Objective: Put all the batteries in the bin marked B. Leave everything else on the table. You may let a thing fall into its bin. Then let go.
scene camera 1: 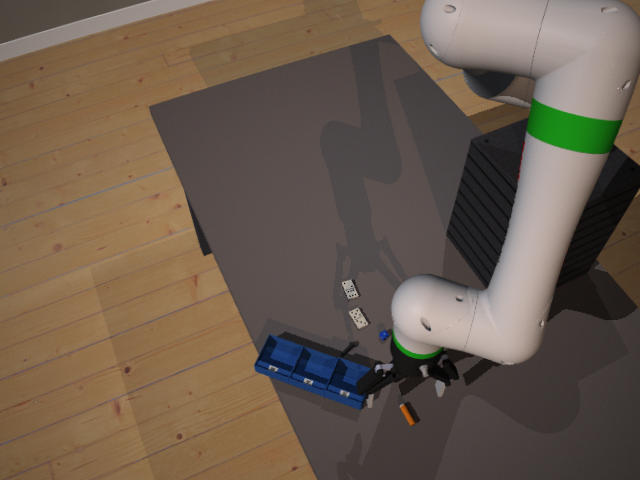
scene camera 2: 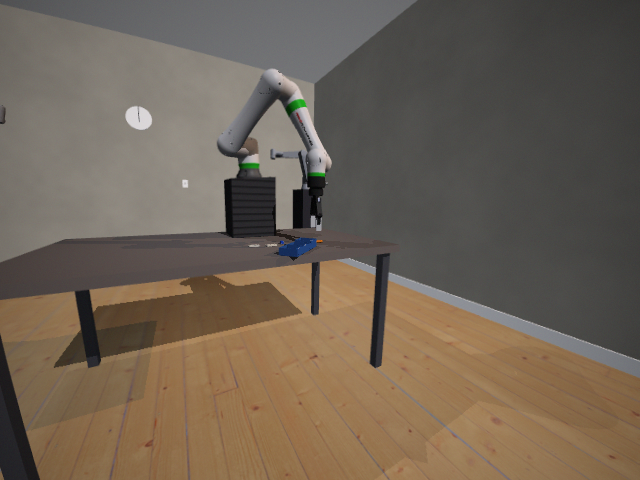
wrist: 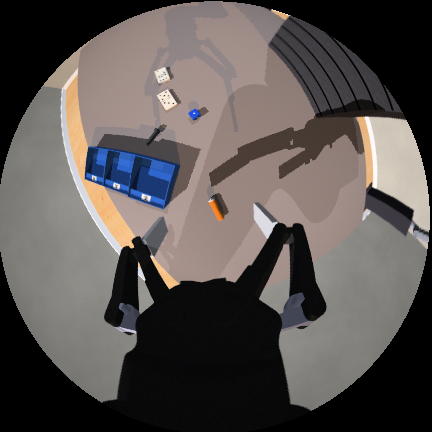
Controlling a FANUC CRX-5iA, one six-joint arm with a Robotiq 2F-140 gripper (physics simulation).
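Pixels of known places: gripper, fingertip midpoint: (scene camera 1: 403, 396) (scene camera 2: 315, 228) (wrist: 208, 217); arm's base at its link origin: (scene camera 2: 250, 178).
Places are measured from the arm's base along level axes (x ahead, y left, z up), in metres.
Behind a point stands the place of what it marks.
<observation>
An orange battery (scene camera 1: 407, 414) @(x 0.499, y 0.177, z -0.347 m) (scene camera 2: 319, 241) @(x 0.505, y 0.181, z -0.352 m) (wrist: 216, 209) @(x 0.496, y 0.176, z -0.347 m) with a pale end lies on its side on the table, right of the blue bins. Bin B (scene camera 1: 343, 379) @(x 0.566, y 0.031, z -0.354 m) (wrist: 155, 182) @(x 0.567, y 0.058, z -0.354 m) is the end compartment of the blue three-part tray, nearest the battery; its label is too small to read clearly. Blue walls and floor show inside it. My gripper (scene camera 1: 405, 394) @(x 0.502, y 0.156, z -0.283 m) (scene camera 2: 315, 224) @(x 0.502, y 0.156, z -0.283 m) (wrist: 208, 217) @(x 0.502, y 0.156, z -0.283 m) is wide open and empty, pointing down above the table. In the wrist view the battery shows between the two spread fingertips, beyond them. In scene camera 1 one finger partly covers the end of bin B.
Two white dominoes (scene camera 1: 349, 289) @(x 0.420, y -0.154, z -0.353 m) (wrist: 167, 99) @(x 0.446, y -0.074, z -0.354 m), a blue die (scene camera 1: 383, 335) @(x 0.430, y -0.004, z -0.344 m) (wrist: 194, 114) @(x 0.426, y -0.003, z -0.345 m) and a dark bolt-like piece (scene camera 1: 349, 348) @(x 0.512, y -0.023, z -0.352 m) (wrist: 156, 135) @(x 0.508, y -0.022, z -0.354 m) lie on the table beyond the tray. The tray stands by the table edge. The black ribbed robot stand (scene camera 1: 480, 206) @(x 0.119, y -0.072, z -0.153 m) (scene camera 2: 250, 206) @(x 0.123, y -0.051, z -0.175 m) is farther off.
</observation>
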